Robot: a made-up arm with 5 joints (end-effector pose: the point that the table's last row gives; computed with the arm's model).
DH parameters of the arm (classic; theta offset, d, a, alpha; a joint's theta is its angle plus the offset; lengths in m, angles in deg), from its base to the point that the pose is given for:
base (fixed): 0 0.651 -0.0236 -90
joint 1: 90 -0.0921 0.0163 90
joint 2: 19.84 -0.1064 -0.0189 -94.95
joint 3: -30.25 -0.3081 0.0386 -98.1
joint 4: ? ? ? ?
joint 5: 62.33 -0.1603 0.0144 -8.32
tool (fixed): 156.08 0.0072 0 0
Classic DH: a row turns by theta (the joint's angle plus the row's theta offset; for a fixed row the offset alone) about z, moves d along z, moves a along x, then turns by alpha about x.
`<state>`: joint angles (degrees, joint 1 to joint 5).
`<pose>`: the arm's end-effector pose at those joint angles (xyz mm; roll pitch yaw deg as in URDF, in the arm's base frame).
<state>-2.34 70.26 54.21 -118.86 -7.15</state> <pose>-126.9 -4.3 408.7 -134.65 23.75 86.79</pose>
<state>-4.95 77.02 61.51 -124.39 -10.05</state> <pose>-126.7 8.5 418.8 -134.81 11.71 98.19</pose>
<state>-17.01 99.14 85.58 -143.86 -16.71</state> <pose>-97.2 34.8 441.1 -153.63 -11.10 141.51</pose>
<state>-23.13 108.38 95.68 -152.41 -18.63</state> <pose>-75.1 45.8 450.9 -163.06 -9.23 162.27</pose>
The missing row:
joint 4: -58.97 0.0951 -0.0732 29.71
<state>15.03 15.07 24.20 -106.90 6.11</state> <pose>-134.6 -222.4 437.2 123.35 62.94 -30.42</pose>
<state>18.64 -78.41 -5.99 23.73 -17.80</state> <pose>72.5 -286.6 973.5 -79.72 -52.02 95.16</pose>
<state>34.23 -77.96 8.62 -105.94 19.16</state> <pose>34.3 -295.1 768.3 44.14 -1.91 -26.16</pose>
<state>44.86 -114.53 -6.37 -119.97 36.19</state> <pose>113.5 -138.4 793.9 32.21 2.54 13.71</pose>
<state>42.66 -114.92 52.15 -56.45 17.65</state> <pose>122.1 -194.6 959.1 -43.95 1.18 11.82</pose>
